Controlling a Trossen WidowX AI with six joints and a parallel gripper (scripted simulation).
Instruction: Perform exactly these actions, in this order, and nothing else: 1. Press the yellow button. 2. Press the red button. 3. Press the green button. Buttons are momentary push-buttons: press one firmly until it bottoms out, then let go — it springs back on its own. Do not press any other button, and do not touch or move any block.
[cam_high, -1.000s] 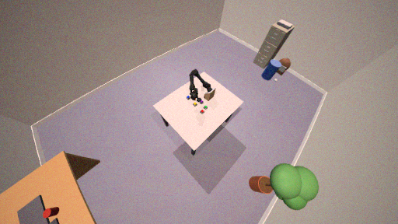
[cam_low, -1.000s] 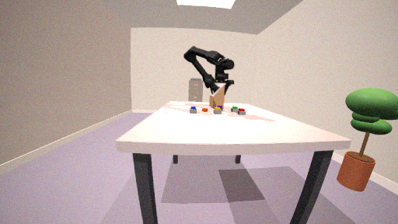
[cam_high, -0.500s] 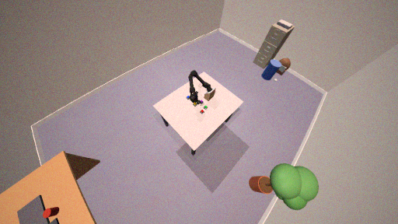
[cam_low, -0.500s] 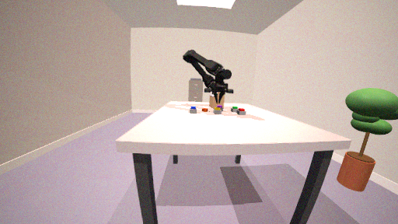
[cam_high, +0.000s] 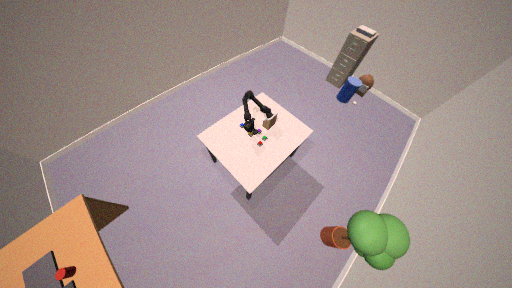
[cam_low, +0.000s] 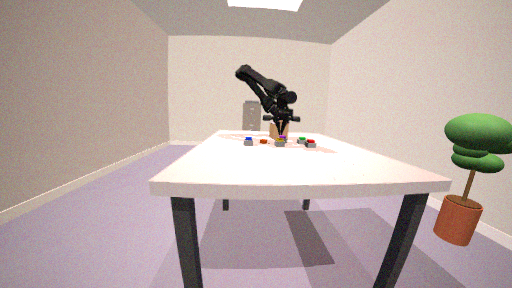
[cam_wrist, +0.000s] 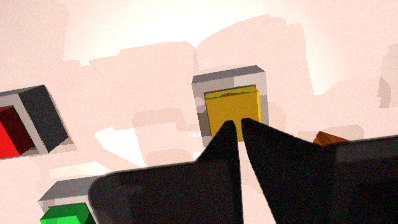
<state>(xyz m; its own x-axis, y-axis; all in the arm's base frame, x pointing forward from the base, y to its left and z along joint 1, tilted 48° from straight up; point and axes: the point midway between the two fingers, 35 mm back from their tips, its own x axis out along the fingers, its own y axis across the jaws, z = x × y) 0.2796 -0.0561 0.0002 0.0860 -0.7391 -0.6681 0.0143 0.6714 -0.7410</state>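
My gripper tip is 20 mm above the yellow button. From my gripper tip the other things lie so: blue button (10 mm behind, 160 mm to the right, 20 mm below); orange block (60 mm behind, 80 mm to the right, 50 mm below); purple button (110 mm behind, 40 mm to the left, 20 mm below).
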